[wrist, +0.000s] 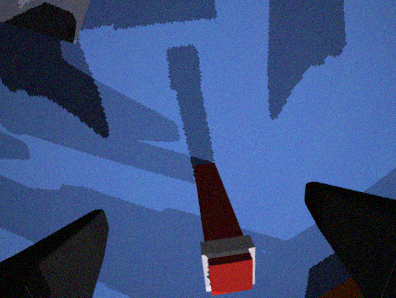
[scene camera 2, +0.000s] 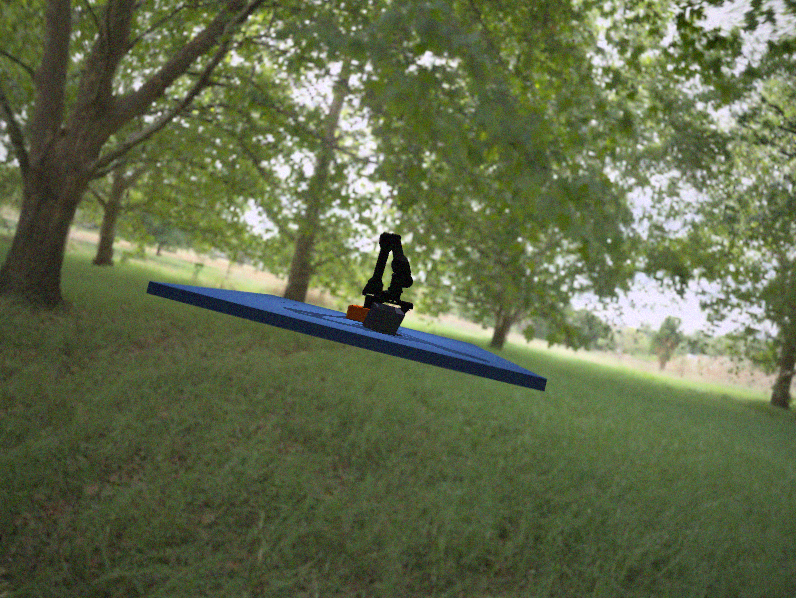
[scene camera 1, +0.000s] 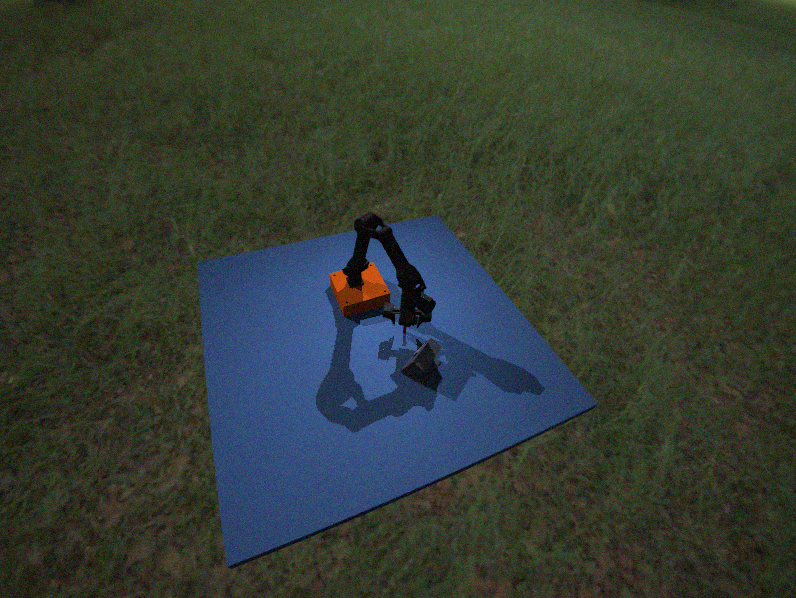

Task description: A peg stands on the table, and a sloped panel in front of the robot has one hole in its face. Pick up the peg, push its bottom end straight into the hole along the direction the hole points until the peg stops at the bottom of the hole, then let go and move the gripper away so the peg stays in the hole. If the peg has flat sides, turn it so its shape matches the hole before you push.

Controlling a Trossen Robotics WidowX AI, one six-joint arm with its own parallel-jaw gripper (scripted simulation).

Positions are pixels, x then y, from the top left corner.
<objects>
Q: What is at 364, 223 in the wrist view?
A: My gripper.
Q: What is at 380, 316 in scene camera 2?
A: A grey sloped panel.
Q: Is my gripper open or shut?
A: Open.
</objects>
